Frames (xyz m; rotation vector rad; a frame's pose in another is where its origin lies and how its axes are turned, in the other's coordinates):
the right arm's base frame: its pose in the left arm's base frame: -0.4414 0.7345 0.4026 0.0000 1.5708 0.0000
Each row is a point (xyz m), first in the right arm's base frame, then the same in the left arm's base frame.
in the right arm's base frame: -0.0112 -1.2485 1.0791
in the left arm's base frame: 0.6377 -0.5140 0.4138
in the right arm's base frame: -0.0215 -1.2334 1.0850
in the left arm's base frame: 0.6436 -0.4989 0.4241
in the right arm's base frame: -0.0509 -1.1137 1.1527
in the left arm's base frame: 0.7113 -0.3792 0.4535
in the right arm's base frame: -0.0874 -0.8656 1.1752
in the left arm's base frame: 0.7338 -0.1311 0.4900
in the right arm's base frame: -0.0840 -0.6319 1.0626
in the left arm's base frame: 0.6212 0.1026 0.4866
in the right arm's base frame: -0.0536 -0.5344 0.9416
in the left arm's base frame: 0.5002 0.2001 0.4562
